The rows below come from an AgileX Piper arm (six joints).
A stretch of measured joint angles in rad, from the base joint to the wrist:
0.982 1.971 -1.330 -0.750 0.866 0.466
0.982 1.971 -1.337 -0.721 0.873 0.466
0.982 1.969 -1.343 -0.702 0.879 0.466
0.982 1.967 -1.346 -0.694 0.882 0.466
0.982 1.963 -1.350 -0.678 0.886 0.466
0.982 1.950 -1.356 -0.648 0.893 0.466
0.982 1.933 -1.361 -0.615 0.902 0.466
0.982 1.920 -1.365 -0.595 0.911 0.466
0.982 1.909 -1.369 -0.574 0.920 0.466
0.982 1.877 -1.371 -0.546 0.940 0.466
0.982 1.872 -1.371 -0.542 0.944 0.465
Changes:
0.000 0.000 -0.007 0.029 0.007 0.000
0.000 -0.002 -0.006 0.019 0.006 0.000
0.000 -0.002 -0.003 0.008 0.003 0.000
0.000 -0.004 -0.004 0.016 0.004 0.000
0.000 -0.013 -0.006 0.030 0.007 0.000
0.000 -0.017 -0.005 0.033 0.009 0.000
0.000 -0.013 -0.004 0.020 0.009 0.000
0.000 -0.011 -0.004 0.021 0.009 0.000
0.000 -0.032 -0.002 0.028 0.020 0.000
0.000 -0.005 0.000 0.004 0.004 -0.001

